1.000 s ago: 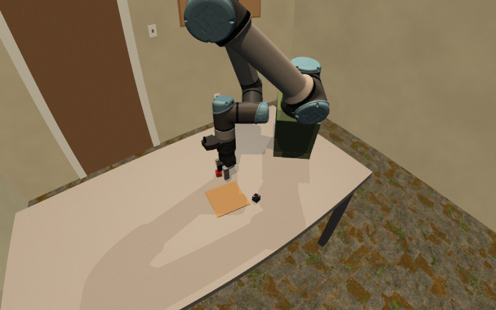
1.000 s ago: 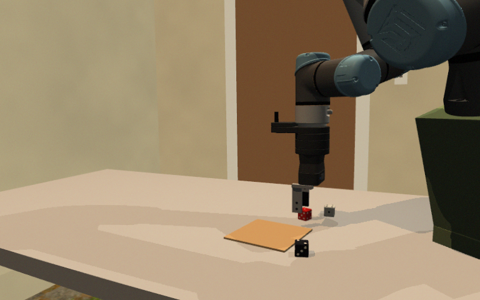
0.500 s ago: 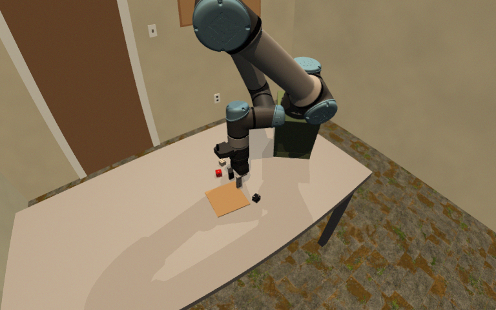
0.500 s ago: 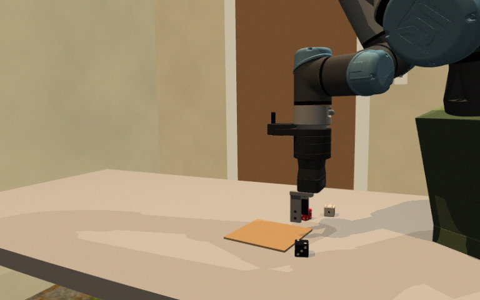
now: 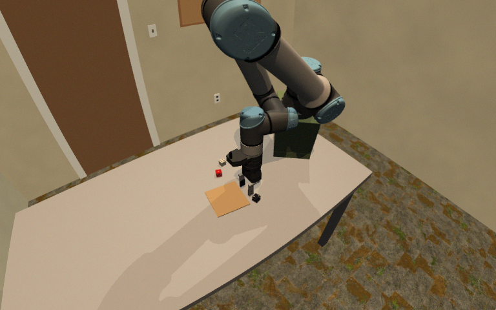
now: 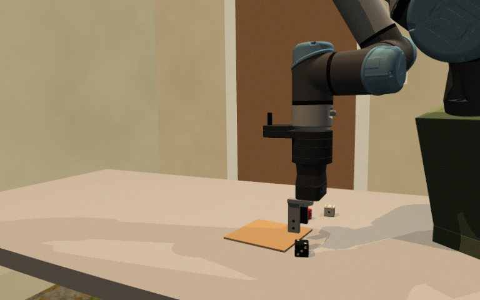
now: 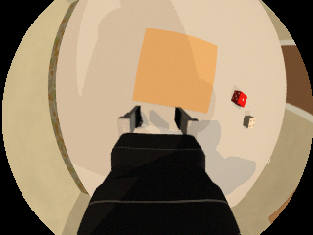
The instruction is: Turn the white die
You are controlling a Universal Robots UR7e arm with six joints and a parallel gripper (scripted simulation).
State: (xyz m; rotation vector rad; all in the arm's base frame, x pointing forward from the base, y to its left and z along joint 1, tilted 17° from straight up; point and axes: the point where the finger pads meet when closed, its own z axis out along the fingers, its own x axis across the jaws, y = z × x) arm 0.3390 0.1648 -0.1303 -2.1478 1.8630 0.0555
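Right now the black die is 4 cm to the left of my hand, 4 cm below it and 2 cm behind it. Also, from my hand: white die (22 cm to the right, 4 cm below, 2 cm ahead); then orange mat (8 cm ahead, 5 cm below, 2 cm to the right); then red die (16 cm to the right, 6 cm ahead, 4 cm below).
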